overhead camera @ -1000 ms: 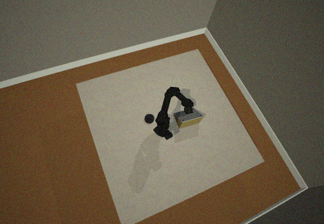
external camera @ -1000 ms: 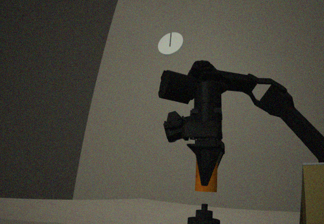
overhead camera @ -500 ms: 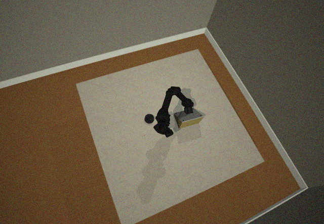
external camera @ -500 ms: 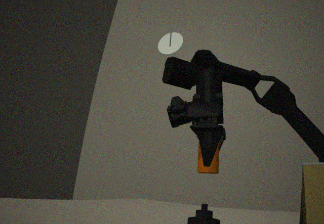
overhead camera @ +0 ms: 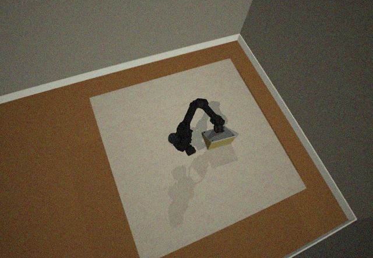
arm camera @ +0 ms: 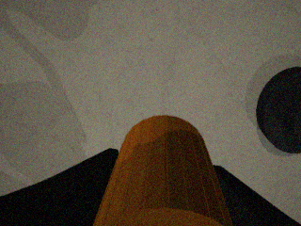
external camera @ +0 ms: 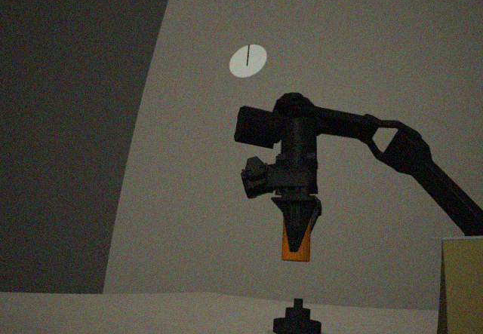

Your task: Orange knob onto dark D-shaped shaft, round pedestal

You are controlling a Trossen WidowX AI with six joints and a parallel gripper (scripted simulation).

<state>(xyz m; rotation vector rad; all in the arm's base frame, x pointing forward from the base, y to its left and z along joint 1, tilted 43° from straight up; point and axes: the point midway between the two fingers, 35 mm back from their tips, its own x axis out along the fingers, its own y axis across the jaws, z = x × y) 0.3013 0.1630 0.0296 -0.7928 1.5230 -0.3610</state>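
My gripper tip is 13 cm to the left of the round dark pedestal, 10 cm above it and 4 cm short of it. Also, from my gripper tip: orange knob 2 cm above.
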